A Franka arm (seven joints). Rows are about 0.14 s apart.
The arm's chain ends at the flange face. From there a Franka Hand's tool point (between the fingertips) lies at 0.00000 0.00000 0.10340 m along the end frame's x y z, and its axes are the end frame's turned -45 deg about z.
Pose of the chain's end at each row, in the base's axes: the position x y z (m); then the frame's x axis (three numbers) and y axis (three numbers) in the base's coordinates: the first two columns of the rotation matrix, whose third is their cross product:
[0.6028 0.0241 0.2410 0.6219 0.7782 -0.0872 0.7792 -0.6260 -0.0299]
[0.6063 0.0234 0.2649 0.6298 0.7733 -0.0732 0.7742 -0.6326 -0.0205]
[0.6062 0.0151 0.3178 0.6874 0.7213 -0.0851 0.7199 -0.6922 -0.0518]
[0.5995 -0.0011 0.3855 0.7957 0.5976 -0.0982 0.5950 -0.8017 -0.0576]
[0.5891 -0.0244 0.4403 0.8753 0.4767 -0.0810 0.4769 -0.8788 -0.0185]
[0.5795 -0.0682 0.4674 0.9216 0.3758 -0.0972 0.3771 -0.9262 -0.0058]
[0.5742 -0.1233 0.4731 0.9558 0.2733 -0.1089 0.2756 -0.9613 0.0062]
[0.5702 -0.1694 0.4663 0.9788 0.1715 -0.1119 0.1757 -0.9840 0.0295]
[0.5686 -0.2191 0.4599 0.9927 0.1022 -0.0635 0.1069 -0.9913 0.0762]
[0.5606 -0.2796 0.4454 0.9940 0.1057 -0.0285 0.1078 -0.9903 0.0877]
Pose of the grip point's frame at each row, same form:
[0.5947 0.0190 0.1380 -0.1112 0.9929 -0.0405 0.9907 0.1076 -0.0828]
[0.5999 0.0189 0.1618 -0.1021 0.9941 -0.0373 0.9928 0.0995 -0.0663]
[0.5962 0.0124 0.2149 -0.0230 0.9995 -0.0235 0.9951 0.0206 -0.0968]
[0.5878 -0.0024 0.2828 0.1419 0.9895 -0.0287 0.9834 -0.1443 -0.1102]
[0.5808 -0.0267 0.3373 0.2817 0.9585 -0.0442 0.9561 -0.2843 -0.0704]
[0.5700 -0.0714 0.3645 0.3850 0.9207 -0.0646 0.9183 -0.3892 -0.0728]
[0.5636 -0.1270 0.3703 0.4810 0.8730 -0.0814 0.8707 -0.4865 -0.0726]
[0.5593 -0.1744 0.3636 0.5679 0.8171 -0.1000 0.8164 -0.5745 -0.0583]
[0.5629 -0.2276 0.3570 0.6264 0.7732 -0.0988 0.7775 -0.6287 0.0090]
[0.5586 -0.2889 0.3424 0.6266 0.7750 -0.0822 0.7791 -0.6255 0.0419]

